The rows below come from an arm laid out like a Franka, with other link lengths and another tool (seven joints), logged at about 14 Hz.
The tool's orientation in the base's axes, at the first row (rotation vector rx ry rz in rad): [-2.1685, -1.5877, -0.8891]
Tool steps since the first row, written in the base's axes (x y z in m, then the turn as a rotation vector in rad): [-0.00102, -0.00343, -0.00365, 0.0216, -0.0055, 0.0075]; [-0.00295, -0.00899, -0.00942, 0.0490, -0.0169, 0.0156]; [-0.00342, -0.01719, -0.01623, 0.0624, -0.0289, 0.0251]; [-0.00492, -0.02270, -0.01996, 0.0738, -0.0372, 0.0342]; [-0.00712, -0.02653, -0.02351, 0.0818, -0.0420, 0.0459]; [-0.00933, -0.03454, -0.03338, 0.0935, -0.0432, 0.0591]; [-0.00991, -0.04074, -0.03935, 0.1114, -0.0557, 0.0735]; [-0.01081, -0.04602, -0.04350, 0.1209, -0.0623, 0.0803]
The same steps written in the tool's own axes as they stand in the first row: [-0.00508, -0.00019, 0.00049, 0.0049, 0.0229, -0.0024]; [-0.01329, -0.00075, 0.00108, 0.0069, 0.0532, -0.0070]; [-0.02383, 0.00083, 0.00137, 0.0067, 0.0708, -0.0172]; [-0.03061, 0.00089, 0.00057, 0.0086, 0.0853, -0.0255]; [-0.03615, -0.00026, 0.00040, 0.0141, 0.0957, -0.0348]; [-0.04886, -0.00070, 0.00260, 0.0239, 0.1085, -0.0420]; [-0.05740, 0.00019, 0.00338, 0.0273, 0.1310, -0.0548]; [-0.06416, 0.00068, 0.00321, 0.0286, 0.1429, -0.0610]
